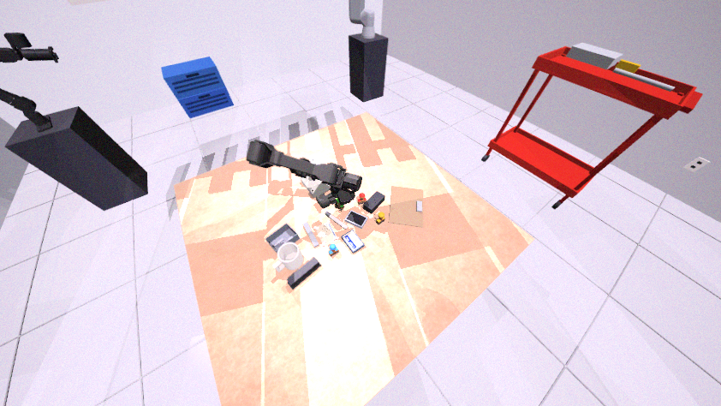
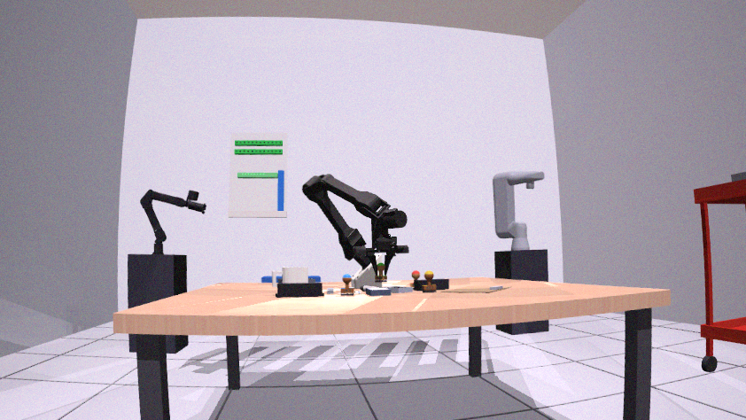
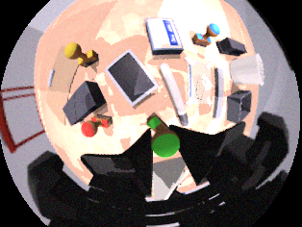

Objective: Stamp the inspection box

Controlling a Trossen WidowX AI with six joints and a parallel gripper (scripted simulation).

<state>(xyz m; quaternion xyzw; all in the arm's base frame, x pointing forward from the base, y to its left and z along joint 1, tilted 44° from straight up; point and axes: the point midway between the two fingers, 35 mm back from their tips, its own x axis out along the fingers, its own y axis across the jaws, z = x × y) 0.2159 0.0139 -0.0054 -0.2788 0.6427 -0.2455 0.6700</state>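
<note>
The dark-framed flat pad lies 9 cm ahead of my gripper tip, 5 cm below it and 4 cm to the left of it. Also, from my gripper tip: white card: 11 cm to the right, 7 cm ahead, 5 cm below; red-knobbed stamp: 12 cm to the left, 3 cm below, 1 cm ahead; green-knobbed stamp: right at my gripper tip.
</note>
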